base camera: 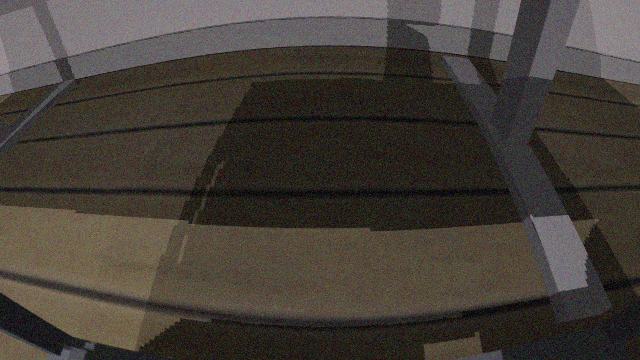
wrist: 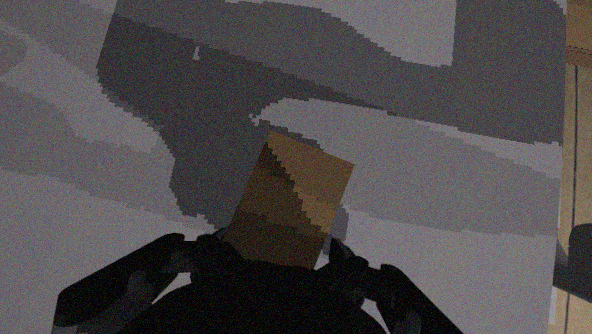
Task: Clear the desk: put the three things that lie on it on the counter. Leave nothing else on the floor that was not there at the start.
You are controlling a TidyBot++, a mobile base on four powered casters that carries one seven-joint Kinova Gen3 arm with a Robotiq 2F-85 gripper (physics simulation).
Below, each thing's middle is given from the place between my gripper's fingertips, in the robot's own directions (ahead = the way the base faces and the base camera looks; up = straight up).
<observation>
I see my gripper 40 mm to the left of the brown box (wrist: 284, 215) and 20 mm below it.
</observation>
